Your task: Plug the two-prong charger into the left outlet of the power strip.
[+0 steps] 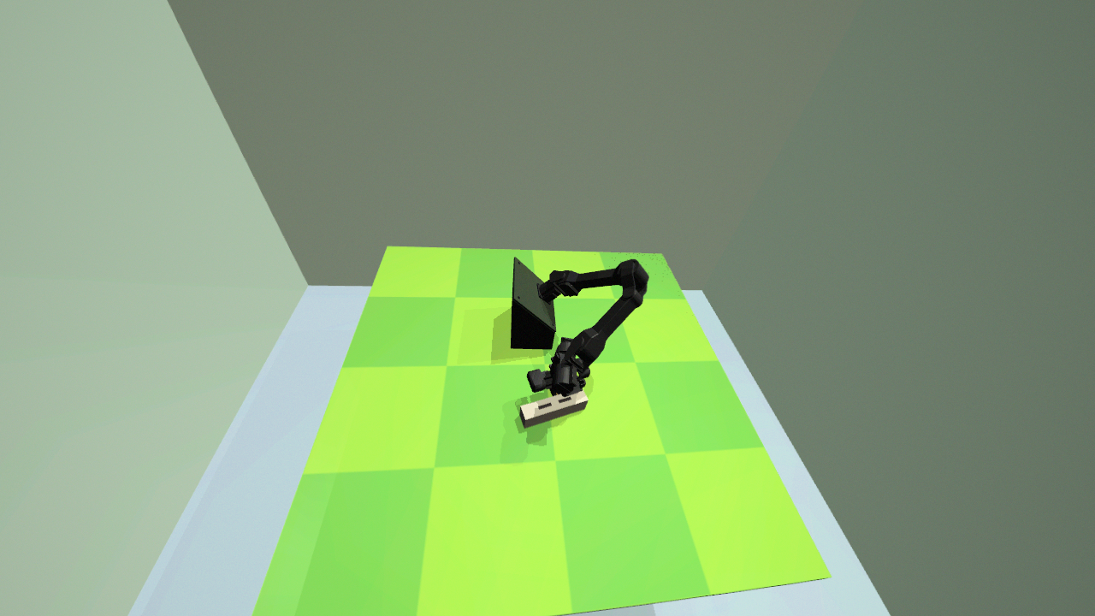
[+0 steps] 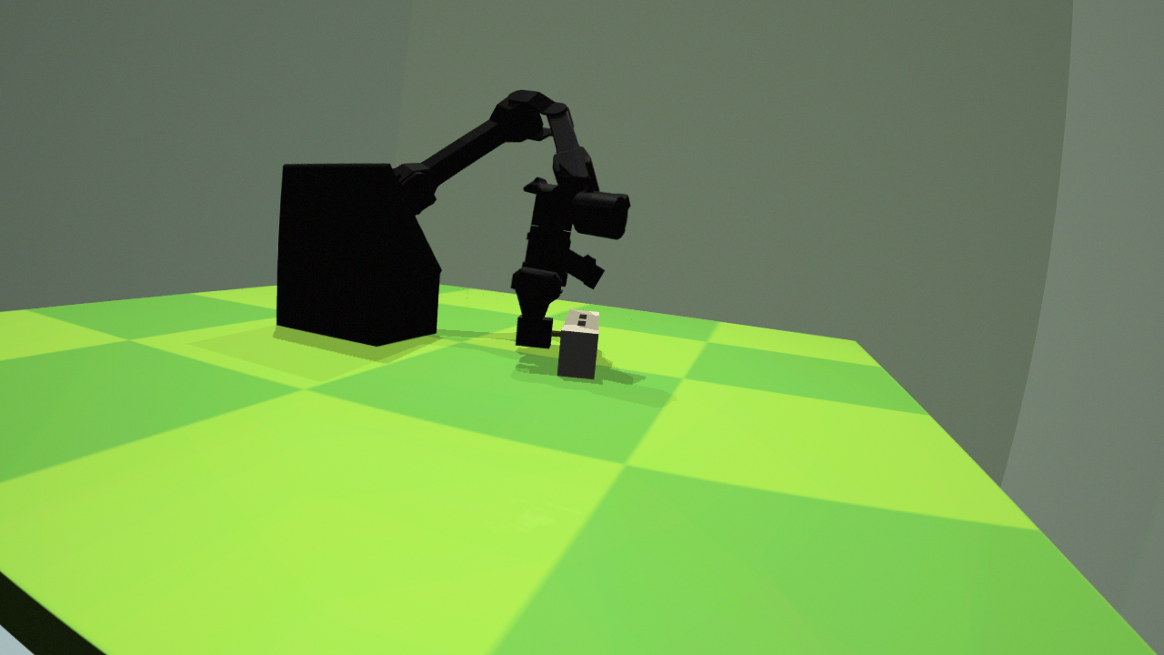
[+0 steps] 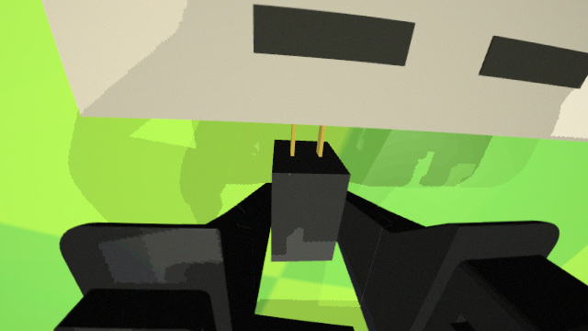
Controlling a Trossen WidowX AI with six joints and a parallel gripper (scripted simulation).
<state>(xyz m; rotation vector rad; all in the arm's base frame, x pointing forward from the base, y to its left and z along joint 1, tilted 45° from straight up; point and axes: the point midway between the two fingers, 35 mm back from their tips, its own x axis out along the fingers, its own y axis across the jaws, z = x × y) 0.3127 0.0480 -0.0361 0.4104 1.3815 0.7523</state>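
Now: the charger 20 mm ahead of my gripper tip and 10 mm above it.
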